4 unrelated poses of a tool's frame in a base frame.
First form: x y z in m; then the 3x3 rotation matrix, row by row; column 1 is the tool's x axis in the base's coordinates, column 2 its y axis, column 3 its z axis. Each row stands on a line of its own.
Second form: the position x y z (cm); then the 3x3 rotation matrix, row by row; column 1 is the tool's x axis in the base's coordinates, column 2 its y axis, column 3 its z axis. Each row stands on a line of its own. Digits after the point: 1 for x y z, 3 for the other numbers.
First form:
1:
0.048 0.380 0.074
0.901 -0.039 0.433
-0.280 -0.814 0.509
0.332 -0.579 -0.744
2:
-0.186 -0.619 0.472
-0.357 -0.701 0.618
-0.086 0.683 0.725
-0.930 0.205 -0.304
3:
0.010 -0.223 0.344
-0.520 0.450 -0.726
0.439 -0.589 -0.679
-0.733 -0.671 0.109
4:
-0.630 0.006 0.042
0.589 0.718 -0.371
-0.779 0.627 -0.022
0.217 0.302 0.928
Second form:
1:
4.8 38.0 7.4
0.901 -0.039 0.433
-0.280 -0.814 0.509
0.332 -0.579 -0.744

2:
-18.6 -61.9 47.2
-0.357 -0.701 0.618
-0.086 0.683 0.725
-0.930 0.205 -0.304

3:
1.0 -22.3 34.4
-0.520 0.450 -0.726
0.439 -0.589 -0.679
-0.733 -0.671 0.109

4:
-63.0 0.6 4.2
0.589 0.718 -0.371
-0.779 0.627 -0.022
0.217 0.302 0.928

